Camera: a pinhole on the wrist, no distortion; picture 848 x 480 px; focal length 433.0 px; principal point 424.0 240.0 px. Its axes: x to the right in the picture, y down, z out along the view. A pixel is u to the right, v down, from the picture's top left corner.
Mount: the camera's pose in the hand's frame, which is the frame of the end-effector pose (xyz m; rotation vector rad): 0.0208 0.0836 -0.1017 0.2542 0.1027 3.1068
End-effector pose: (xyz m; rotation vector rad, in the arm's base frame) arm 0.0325 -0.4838 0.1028 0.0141 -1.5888 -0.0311
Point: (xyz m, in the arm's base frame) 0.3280 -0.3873 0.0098
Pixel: behind the camera
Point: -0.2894 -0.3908 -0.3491
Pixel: outside the picture
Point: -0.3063 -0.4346 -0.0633
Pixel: 692 321
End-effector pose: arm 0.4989 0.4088 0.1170 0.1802 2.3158 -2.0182
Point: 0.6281 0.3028 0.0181
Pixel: 820 242
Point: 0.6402 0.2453 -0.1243
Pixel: 719 40
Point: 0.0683 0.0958 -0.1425
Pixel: 143 199
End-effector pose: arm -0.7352 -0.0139 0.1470 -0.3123 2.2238 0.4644
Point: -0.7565 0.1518 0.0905
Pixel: 441 134
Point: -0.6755 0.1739 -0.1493
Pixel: 329 268
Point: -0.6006 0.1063 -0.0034
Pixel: 490 348
